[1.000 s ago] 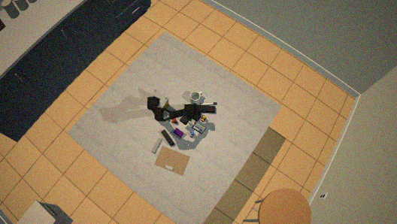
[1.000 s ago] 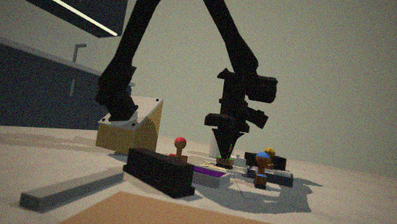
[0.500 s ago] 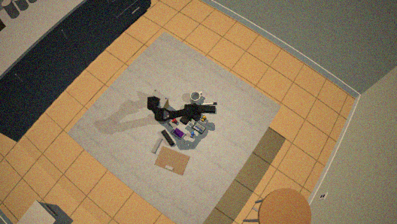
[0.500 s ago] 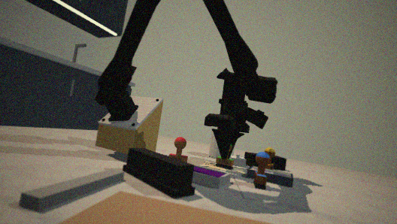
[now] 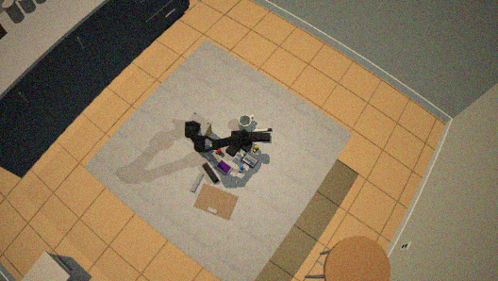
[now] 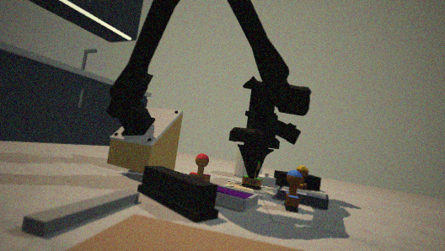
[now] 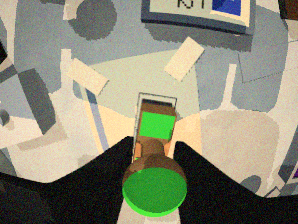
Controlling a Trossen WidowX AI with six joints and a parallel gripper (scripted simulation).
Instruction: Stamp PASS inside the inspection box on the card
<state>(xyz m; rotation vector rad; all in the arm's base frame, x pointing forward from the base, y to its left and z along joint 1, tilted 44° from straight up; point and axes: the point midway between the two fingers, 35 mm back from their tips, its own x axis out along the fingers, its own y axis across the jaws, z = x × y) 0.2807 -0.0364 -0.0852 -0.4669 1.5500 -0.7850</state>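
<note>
My gripper tip is now 2 cm above the cream card. The rest, counted from my gripper tip: red stamp (9 cm behind, 8 cm to the right); green-knobbed stamp (right at my gripper tip); yellow stamp (10 cm ahead, 5 cm to the left).
</note>
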